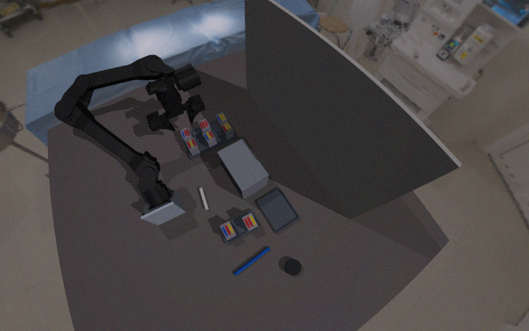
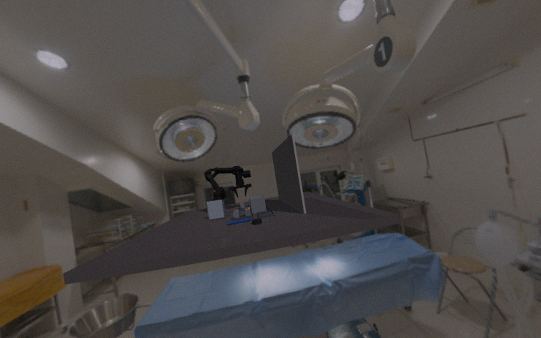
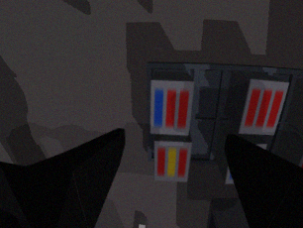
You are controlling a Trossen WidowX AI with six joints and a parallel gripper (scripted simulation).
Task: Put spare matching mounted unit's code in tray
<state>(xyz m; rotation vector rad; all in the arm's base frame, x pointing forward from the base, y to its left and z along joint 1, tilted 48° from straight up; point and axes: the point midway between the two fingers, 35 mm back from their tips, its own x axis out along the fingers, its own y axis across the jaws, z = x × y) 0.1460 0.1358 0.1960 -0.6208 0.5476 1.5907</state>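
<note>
The spare block lies 5 cm below my gripper tip. The rest, counted from my gripper tip: mounted unit: 14 cm ahead, 21 cm to the right, 4 cm below; flat grey tray: 20 cm ahead, 39 cm to the right, 9 cm below; tall grey panel: 37 cm ahead, 19 cm to the right, 13 cm above.
</note>
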